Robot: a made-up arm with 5 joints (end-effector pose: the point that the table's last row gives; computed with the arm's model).
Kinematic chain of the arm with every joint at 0, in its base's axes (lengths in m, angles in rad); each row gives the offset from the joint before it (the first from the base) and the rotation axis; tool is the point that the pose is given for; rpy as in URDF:
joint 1: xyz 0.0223 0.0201 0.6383 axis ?
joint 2: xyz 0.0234 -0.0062 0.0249 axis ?
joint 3: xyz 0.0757 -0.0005 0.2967 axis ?
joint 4: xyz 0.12 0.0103 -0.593 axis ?
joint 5: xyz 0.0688 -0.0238 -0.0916 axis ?
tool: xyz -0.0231 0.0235 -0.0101 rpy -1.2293 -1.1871 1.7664
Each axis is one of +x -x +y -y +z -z.
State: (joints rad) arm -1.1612 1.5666 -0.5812 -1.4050 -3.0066
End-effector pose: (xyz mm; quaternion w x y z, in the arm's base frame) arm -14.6 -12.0 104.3 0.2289 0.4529 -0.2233 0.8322
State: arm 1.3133 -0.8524 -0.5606 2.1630 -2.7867
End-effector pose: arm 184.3 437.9 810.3 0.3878 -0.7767 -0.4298 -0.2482
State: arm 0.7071 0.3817 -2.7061 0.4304 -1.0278
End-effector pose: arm 526.4 414.2 1470.8 0.4073 0.0308 0.7298 -0.5482
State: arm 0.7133 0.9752 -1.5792 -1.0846 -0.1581
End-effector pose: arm 660.2 571.3 401.0 0.1646 -0.1248 0.9366 -0.2829
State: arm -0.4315 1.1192 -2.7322 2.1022 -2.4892
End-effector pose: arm 842.5 -415.8 745.5 0.0806 0.7450 -0.3473 0.5639
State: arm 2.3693 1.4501 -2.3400 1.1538 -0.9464
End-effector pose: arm -584.6 646.5 236.1 0.3032 -0.6204 -0.2010 -0.6949
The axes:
joint 1: +z
joint 2: +y
joint 3: +y
joint 4: +y
joint 5: -z

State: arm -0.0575 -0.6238 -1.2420 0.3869 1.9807
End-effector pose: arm 575.3 -20.1 1325.3 0.1817 -0.1432 -0.7246 -0.6492
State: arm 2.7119 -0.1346 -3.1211 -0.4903 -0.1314
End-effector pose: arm 223.3 -72.1 1602.2 0.1562 -0.3425 0.4573 0.8058
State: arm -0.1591 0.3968 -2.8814 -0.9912 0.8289
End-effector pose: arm 394.6 -26.8 1523.4 0.7548 0.0319 0.6352 0.1605
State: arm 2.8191 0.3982 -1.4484 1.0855 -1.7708
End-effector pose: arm -749.0 327.9 613.1 0.6780 -0.4598 -0.4872 -0.3026
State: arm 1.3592 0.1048 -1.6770 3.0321 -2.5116
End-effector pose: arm 206.2 624.6 986.8 0.0516 -0.8708 -0.4738 -0.1207
